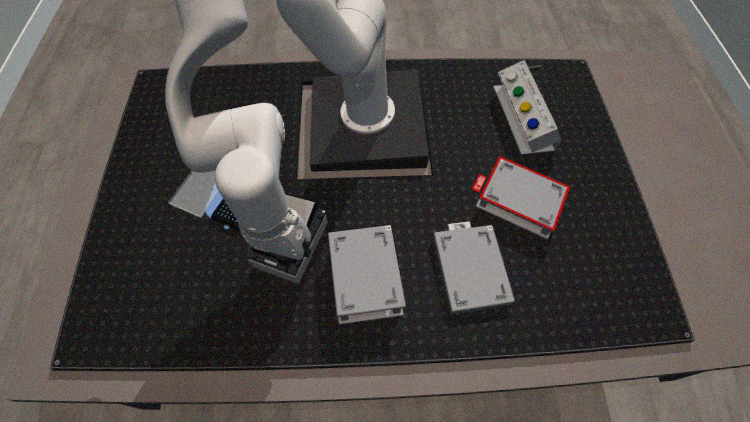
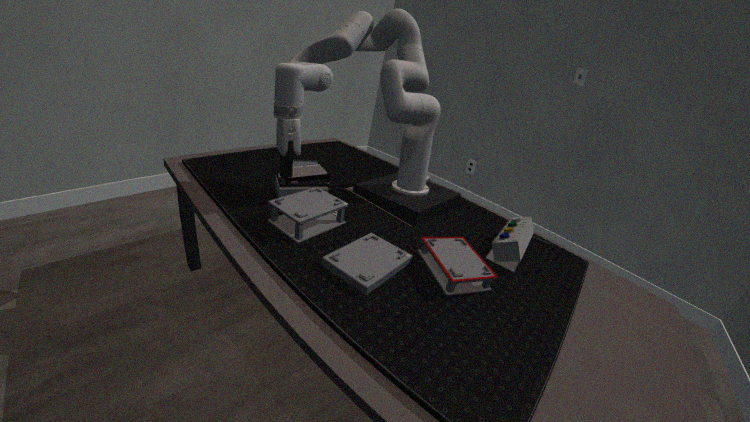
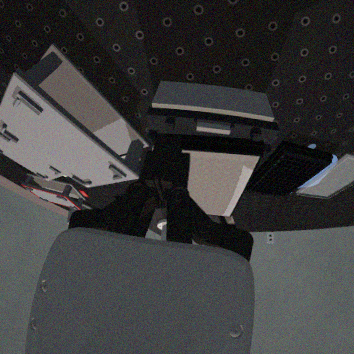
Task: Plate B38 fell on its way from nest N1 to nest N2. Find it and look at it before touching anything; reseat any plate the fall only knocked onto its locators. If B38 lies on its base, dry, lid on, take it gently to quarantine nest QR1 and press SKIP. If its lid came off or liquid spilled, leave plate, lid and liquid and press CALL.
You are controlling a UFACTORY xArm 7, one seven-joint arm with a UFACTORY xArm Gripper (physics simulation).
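Seen in the pictures: gripper, fingertip midpoint: (image 1: 287,258) (image 2: 286,176) (image 3: 171,147); arm's base at its link origin: (image 1: 367,112) (image 2: 410,188).
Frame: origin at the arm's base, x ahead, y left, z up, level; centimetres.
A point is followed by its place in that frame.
Observation:
A dark plate (image 1: 227,214) @(x 24.0, y -30.9, z -1.7 cm) (image 3: 292,168) @(x 23.1, y -28.8, z -1.7 cm) lies on the mat at the left. Blue liquid (image 1: 213,202) @(x 20.2, y -35.0, z -2.6 cm) (image 3: 325,171) @(x 19.7, y -34.8, z -2.5 cm) lies beside it, with a small blue drop nearby. A clear lid (image 1: 189,195) @(x 18.0, y -40.1, z -2.7 cm) (image 3: 331,178) @(x 16.5, y -37.0, z -2.8 cm) lies off the plate, next to the liquid. No plate label is readable. A pale-topped plate (image 1: 303,205) @(x 26.9, y -14.3, z 4.8 cm) (image 2: 308,168) @(x 28.6, y -18.5, z 4.6 cm) (image 3: 219,180) @(x 32.2, y -19.9, z 4.3 cm) sits on a dark grey nest (image 1: 283,273) @(x 39.0, y -18.4, z 2.2 cm) (image 3: 212,98) @(x 37.8, y -20.7, z -0.3 cm) and looks tilted. My gripper (image 2: 286,170) @(x 37.3, y -17.3, z 3.9 cm) (image 3: 171,147) @(x 37.3, y -17.3, z 3.9 cm) is shut and empty, pointing down at that nest beside the pale plate. Contact is unclear. The red-edged nest (image 1: 524,193) @(x 25.1, y 30.8, z 1.0 cm) (image 2: 458,258) @(x 25.4, y 31.5, z 1.0 cm) bears no plate.
A raised grey nest (image 1: 366,270) @(x 40.2, y -3.2, z 2.7 cm) (image 2: 308,203) @(x 40.2, y -3.0, z 2.7 cm) (image 3: 65,132) @(x 41.4, y -7.4, z 2.7 cm) stands right of the gripper. A lower grey nest (image 1: 473,267) @(x 39.8, y 17.4, z -0.8 cm) (image 2: 367,260) @(x 40.9, y 18.1, z -0.8 cm) stands farther right. The button box (image 1: 542,118) @(x 7.9, y 38.5, z 4.4 cm) (image 2: 507,250) @(x 12.0, y 39.1, z 1.9 cm), with white, green, yellow and blue buttons, is at the back right.

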